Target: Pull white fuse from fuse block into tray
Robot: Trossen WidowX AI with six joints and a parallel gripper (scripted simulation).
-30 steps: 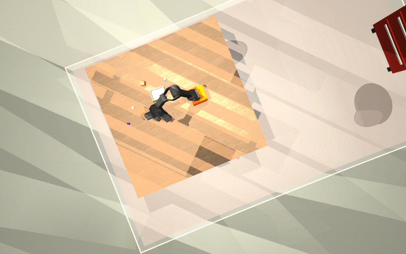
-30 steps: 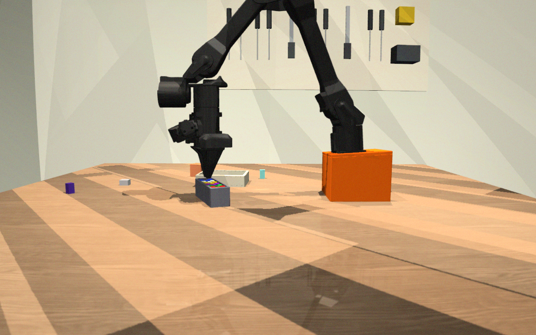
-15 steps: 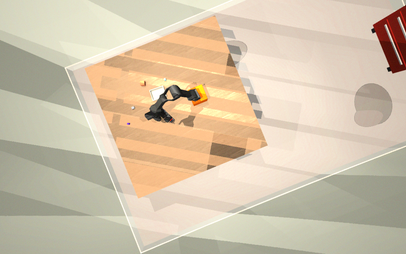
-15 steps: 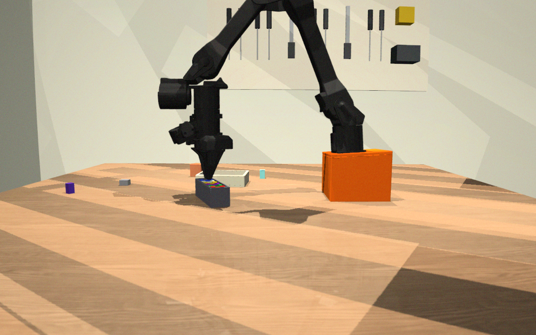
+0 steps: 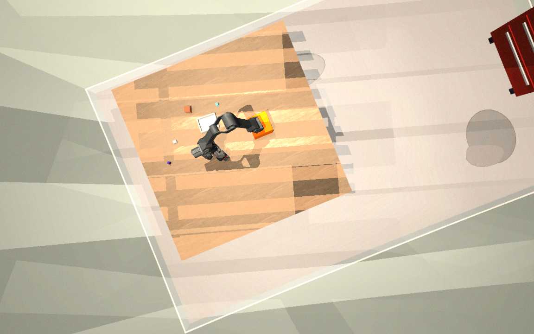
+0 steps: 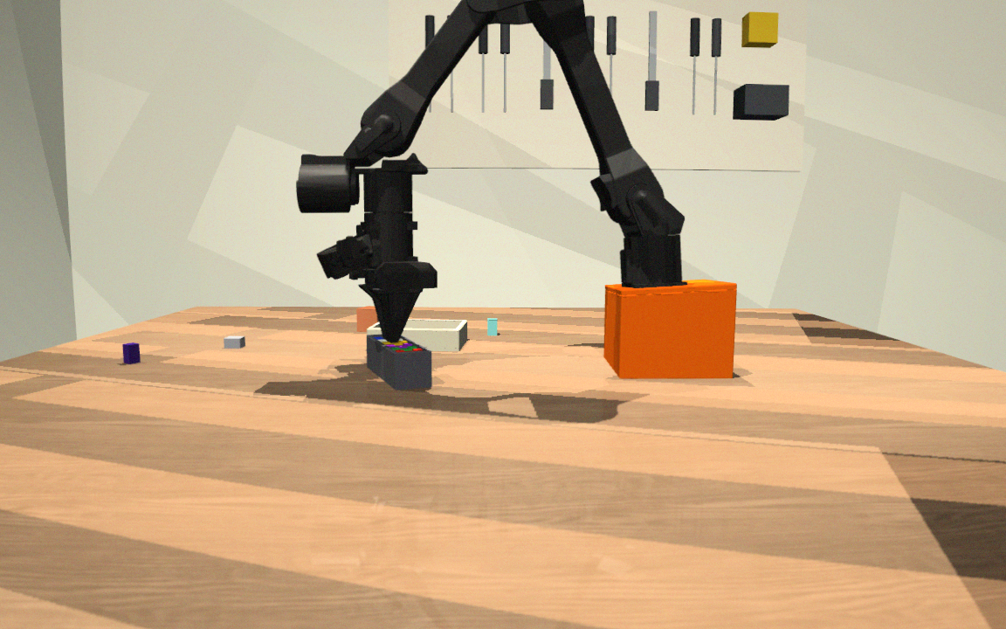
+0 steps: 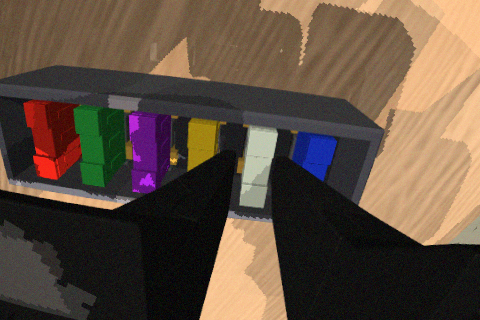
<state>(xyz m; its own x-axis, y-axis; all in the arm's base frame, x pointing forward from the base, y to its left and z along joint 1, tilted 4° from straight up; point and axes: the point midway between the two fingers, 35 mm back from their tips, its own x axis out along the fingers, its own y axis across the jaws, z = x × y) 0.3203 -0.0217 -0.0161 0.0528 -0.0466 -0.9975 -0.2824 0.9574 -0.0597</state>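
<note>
Right now the pale tray is 19 cm to the right of my gripper tip, 4 cm behind it and 3 cm below it. Round my gripper tip: white fuse 1 cm below.
</note>
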